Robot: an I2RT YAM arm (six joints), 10 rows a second.
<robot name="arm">
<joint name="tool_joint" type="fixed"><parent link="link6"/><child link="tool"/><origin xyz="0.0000 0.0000 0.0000" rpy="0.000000 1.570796 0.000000"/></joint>
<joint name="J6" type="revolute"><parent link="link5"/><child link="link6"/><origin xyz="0.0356 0.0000 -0.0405" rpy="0.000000 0.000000 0.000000"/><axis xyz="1 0 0"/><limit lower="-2.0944" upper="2.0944"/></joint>
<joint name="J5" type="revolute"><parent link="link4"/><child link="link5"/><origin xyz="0.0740 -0.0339 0.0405" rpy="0.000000 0.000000 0.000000"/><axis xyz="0 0 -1"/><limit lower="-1.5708" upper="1.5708"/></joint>
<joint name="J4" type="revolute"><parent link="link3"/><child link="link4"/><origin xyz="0.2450 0.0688 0.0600" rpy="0.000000 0.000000 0.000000"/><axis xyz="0 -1 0"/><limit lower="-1.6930" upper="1.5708"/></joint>
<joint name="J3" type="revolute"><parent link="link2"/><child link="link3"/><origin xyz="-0.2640 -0.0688 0.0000" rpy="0.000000 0.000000 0.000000"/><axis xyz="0 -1 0"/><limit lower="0.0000" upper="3.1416"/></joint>
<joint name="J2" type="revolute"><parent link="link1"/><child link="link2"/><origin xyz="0.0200 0.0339 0.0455" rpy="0.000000 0.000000 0.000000"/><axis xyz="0 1 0"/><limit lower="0.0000" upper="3.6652"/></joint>
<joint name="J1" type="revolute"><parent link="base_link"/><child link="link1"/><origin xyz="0.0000 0.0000 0.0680" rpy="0.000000 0.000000 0.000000"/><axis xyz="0 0 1"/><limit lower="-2.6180" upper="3.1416"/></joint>
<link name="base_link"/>
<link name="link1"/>
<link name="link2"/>
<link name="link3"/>
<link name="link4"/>
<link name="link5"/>
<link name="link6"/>
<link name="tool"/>
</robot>
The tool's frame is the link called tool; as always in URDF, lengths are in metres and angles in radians.
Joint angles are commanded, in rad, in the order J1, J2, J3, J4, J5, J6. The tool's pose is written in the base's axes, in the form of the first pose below.
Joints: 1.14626 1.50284 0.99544 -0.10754 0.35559 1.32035
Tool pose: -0.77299 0.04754 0.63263 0.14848; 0.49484 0.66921 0.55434 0.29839; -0.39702 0.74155 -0.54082 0.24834; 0 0 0 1
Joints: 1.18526 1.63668 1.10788 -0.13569 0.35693 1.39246
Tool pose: -0.79377 0.09256 0.60114 0.14830; 0.49623 0.67005 0.55208 0.33233; -0.35169 0.73653 -0.57779 0.23893; 0 0 0 1
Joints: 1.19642 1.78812 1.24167 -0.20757 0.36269 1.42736
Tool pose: -0.80343 0.13690 0.57944 0.15643; 0.48555 0.71390 0.50457 0.36361; -0.34459 0.68674 -0.64004 0.22179; 0 0 0 1
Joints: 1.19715 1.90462 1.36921 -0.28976 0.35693 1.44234
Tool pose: -0.81368 0.16529 0.55732 0.16513; 0.47044 0.75042 0.46428 0.38710; -0.34149 0.63996 -0.68836 0.21066; 0 0 0 1
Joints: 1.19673 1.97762 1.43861 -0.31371 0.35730 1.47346
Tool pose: -0.81099 0.19730 0.55079 0.17096; 0.48577 0.75176 0.44596 0.40144; -0.32608 0.62923 -0.70551 0.20085; 0 0 0 1
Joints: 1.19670 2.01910 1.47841 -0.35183 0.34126 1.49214
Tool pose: -0.82031 0.22077 0.52760 0.17292; 0.48121 0.76498 0.42807 0.40786; -0.30909 0.60504 -0.73375 0.19300; 0 0 0 1
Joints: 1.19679 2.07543 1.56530 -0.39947 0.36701 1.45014
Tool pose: -0.81735 0.19137 0.54343 0.17871; 0.45373 0.79509 0.40245 0.42036; -0.35506 0.57551 -0.73670 0.19269; 0 0 0 1
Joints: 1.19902 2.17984 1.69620 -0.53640 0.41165 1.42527
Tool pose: -0.81445 0.19349 0.54702 0.18460; 0.40731 0.86209 0.30150 0.43424; -0.41324 0.46836 -0.78094 0.17836; 0 0 0 1
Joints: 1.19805 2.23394 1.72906 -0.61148 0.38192 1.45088
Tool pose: -0.83802 0.22860 0.49545 0.18460; 0.38667 0.88945 0.24363 0.43565; -0.38498 0.39574 -0.83377 0.15938; 0 0 0 1
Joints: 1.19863 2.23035 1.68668 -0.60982 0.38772 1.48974
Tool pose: -0.83094 0.26602 0.48864 0.18193; 0.40886 0.88762 0.21205 0.42905; -0.37732 0.37598 -0.84633 0.14897; 0 0 0 1
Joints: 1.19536 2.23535 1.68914 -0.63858 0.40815 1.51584
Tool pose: -0.81658 0.29529 0.49598 0.18310; 0.42752 0.88671 0.17596 0.42603; -0.38783 0.35573 -0.85032 0.14650; 0 0 0 1
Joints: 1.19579 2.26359 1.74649 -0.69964 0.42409 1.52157
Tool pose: -0.81176 0.30398 0.49864 0.18510; 0.42307 0.89469 0.14331 0.43025; -0.40256 0.32729 -0.85488 0.14783; 0 0 0 1
